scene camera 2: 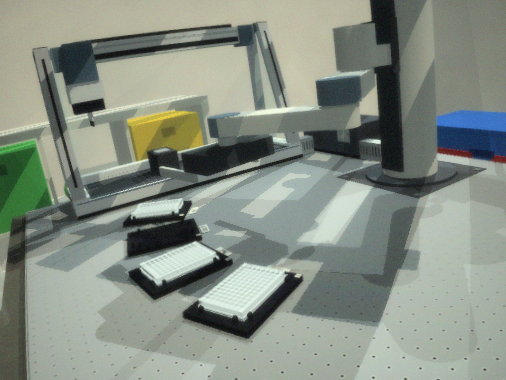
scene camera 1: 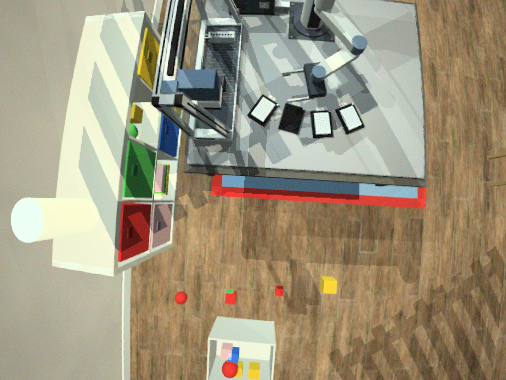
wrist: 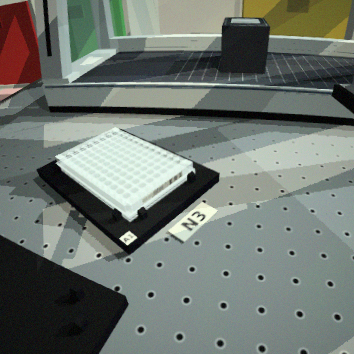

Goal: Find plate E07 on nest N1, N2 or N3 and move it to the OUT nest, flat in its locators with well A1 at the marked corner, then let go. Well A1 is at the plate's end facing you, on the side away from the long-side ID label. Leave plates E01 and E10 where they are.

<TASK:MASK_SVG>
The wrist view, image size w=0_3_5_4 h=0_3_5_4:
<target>white well plate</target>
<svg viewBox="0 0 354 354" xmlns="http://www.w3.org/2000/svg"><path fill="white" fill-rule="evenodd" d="M55 156L57 161L55 163L60 166L61 171L111 209L118 209L122 217L129 222L137 217L137 209L141 206L148 209L186 181L188 172L192 170L195 174L192 161L116 127Z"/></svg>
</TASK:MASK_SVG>
